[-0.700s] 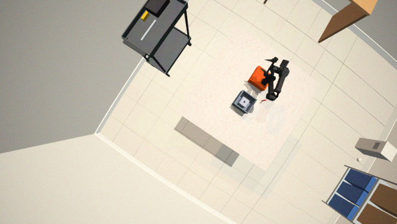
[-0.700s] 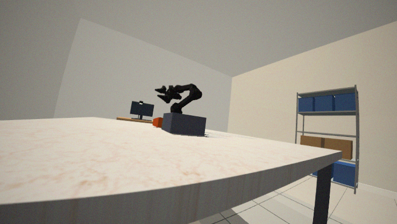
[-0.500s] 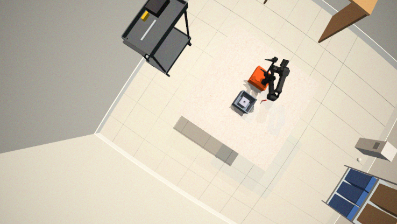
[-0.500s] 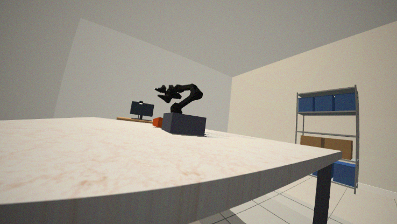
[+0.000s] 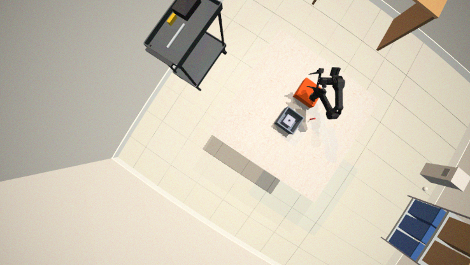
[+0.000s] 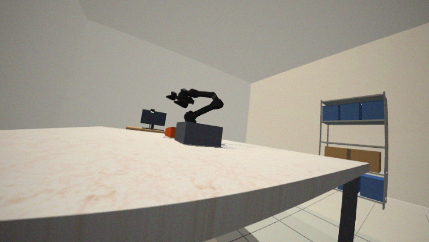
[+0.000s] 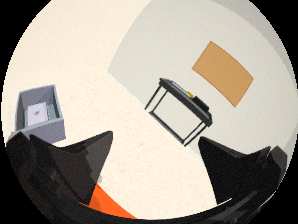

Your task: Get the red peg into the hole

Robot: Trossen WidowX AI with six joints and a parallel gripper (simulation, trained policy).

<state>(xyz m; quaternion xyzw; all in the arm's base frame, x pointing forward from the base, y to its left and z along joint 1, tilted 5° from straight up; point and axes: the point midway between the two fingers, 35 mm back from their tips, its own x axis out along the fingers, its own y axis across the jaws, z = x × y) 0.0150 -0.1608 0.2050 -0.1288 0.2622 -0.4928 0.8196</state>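
Now: the red peg 160 mm ahead of my gripper tip, 300 mm to the left of it and 220 mm below it. From my gripper tip the other things lie so: dark box (300 mm ahead, 100 mm to the left, 240 mm below); pale plate (300 mm ahead, 100 mm to the left, 220 mm below).
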